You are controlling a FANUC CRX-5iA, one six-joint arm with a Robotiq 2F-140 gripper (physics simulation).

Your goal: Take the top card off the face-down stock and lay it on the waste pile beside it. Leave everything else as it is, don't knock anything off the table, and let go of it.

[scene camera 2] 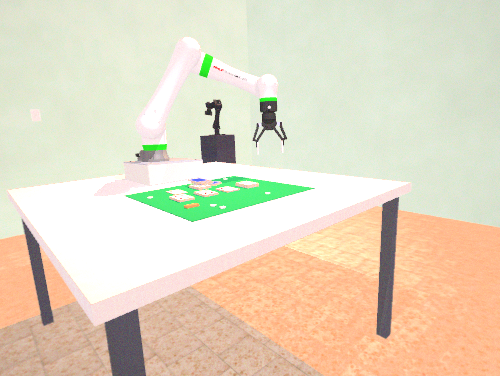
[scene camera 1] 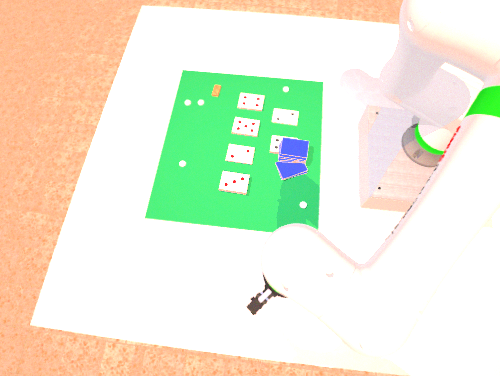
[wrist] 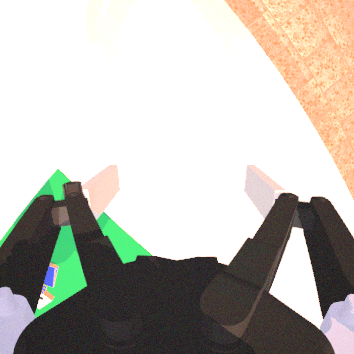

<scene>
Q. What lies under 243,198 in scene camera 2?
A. A green mat.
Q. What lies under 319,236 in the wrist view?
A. My gripper.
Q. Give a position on a green mat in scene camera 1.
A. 200,135
</scene>
